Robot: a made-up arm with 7 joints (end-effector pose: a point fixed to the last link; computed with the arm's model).
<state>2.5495 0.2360 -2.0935 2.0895 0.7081 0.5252 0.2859</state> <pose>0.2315 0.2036 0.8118 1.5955 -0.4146 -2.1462</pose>
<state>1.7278 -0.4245 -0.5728 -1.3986 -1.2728 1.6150 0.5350</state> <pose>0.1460 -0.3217 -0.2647 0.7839 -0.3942 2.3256</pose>
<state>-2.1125 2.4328 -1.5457 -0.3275 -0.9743 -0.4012 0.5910</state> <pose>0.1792 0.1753 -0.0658 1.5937 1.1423 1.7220</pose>
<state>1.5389 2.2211 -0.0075 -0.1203 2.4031 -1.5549 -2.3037</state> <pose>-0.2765 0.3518 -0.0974 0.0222 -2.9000 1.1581</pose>
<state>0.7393 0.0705 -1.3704 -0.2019 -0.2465 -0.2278 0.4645</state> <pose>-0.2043 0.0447 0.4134 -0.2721 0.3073 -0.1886</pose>
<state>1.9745 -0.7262 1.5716 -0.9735 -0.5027 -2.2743 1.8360</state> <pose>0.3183 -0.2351 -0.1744 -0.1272 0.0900 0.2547</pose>
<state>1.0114 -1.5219 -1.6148 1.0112 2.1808 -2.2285 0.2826</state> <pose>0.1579 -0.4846 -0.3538 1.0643 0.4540 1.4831</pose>
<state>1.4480 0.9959 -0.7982 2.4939 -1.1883 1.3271 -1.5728</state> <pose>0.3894 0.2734 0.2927 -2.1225 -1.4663 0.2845</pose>
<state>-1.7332 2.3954 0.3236 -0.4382 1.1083 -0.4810 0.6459</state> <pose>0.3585 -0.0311 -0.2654 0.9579 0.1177 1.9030</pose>
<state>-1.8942 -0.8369 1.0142 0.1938 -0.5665 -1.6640 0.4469</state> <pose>-0.2551 0.2042 0.2741 -2.5701 -0.3887 0.0538</pose>
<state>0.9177 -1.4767 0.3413 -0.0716 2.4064 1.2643 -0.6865</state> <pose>-0.4133 -0.0456 0.2876 2.6102 -0.0434 -0.6494</pose>
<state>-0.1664 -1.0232 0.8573 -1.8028 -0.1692 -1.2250 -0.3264</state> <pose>-0.6719 -0.2211 0.3308 -2.0033 -0.4014 0.9268</pose>
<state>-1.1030 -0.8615 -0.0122 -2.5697 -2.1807 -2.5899 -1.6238</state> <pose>-0.2295 -0.1955 0.2821 -0.5419 0.4651 0.8449</pose>
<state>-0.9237 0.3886 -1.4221 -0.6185 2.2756 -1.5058 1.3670</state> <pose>0.2831 0.3008 -0.3598 -0.3183 -1.2231 -2.7964</pose>
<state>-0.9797 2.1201 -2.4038 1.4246 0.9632 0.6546 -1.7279</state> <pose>-0.5758 0.2770 -0.0290 -0.8583 1.8308 1.3344</pose>
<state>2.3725 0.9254 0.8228 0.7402 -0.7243 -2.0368 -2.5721</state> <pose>0.1179 0.1570 -0.0549 -1.4024 -1.0950 -0.4411</pose>
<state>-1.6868 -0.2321 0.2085 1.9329 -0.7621 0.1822 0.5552</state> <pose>-0.0161 0.1153 -0.4210 -1.9212 -0.2514 -1.2965</pose>
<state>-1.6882 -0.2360 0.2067 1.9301 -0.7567 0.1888 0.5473</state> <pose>-0.0160 0.1162 -0.4206 -1.9155 -0.2416 -1.2951</pose>
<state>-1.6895 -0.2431 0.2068 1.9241 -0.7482 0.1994 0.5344</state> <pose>-0.0140 0.1179 -0.4194 -1.9028 -0.2283 -1.2954</pose>
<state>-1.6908 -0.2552 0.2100 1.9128 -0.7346 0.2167 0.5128</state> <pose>-0.0092 0.1211 -0.4169 -1.8786 -0.2086 -1.2978</pose>
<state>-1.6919 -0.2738 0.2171 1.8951 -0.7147 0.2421 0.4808</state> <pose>-0.0006 0.1258 -0.4124 -1.8401 -0.1832 -1.3022</pose>
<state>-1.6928 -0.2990 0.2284 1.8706 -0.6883 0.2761 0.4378</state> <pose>0.0118 0.1323 -0.4056 -1.7858 -0.1532 -1.3067</pose>
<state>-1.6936 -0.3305 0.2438 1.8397 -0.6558 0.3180 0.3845</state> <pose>0.0272 0.1403 -0.3962 -1.7166 -0.1216 -1.3088</pose>
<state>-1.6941 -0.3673 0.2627 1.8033 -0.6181 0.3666 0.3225</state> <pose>0.0450 0.1497 -0.3839 -1.6347 -0.0919 -1.3058</pose>
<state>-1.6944 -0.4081 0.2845 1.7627 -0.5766 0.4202 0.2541</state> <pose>0.0638 0.1602 -0.3688 -1.5436 -0.0672 -1.2953</pose>
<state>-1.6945 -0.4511 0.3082 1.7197 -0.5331 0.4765 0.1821</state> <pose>0.0823 0.1712 -0.3515 -1.4484 -0.0496 -1.2759</pose>
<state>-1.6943 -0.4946 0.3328 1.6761 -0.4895 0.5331 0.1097</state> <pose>0.0994 0.1824 -0.3329 -1.3541 -0.0402 -1.2482</pose>
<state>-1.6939 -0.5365 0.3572 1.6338 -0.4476 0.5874 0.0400</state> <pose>0.1141 0.1933 -0.3140 -1.2655 -0.0380 -1.2140</pose>
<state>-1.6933 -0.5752 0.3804 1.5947 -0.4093 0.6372 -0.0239</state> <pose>0.1261 0.2034 -0.2960 -1.1866 -0.0419 -1.1764</pose>
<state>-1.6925 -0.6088 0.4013 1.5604 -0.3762 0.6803 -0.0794</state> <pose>0.1354 0.2124 -0.2799 -1.1200 -0.0493 -1.1390</pose>
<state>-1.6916 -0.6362 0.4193 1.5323 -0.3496 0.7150 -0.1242</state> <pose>0.1420 0.2198 -0.2665 -1.0675 -0.0584 -1.1057</pose>
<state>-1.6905 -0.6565 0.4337 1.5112 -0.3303 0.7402 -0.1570</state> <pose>0.1465 0.2255 -0.2563 -1.0293 -0.0674 -1.0793</pose>
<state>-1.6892 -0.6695 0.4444 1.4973 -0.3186 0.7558 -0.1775</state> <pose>0.1493 0.2295 -0.2494 -1.0047 -0.0751 -1.0616</pose>
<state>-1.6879 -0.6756 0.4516 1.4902 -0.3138 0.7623 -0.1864</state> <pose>0.1508 0.2318 -0.2456 -0.9924 -0.0810 -1.0529</pose>
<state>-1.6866 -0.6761 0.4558 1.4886 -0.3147 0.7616 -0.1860</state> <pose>0.1513 0.2327 -0.2443 -0.9897 -0.0851 -1.0518</pose>
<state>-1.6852 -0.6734 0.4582 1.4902 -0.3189 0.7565 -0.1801</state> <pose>0.1513 0.2328 -0.2445 -0.9927 -0.0881 -1.0554</pose>
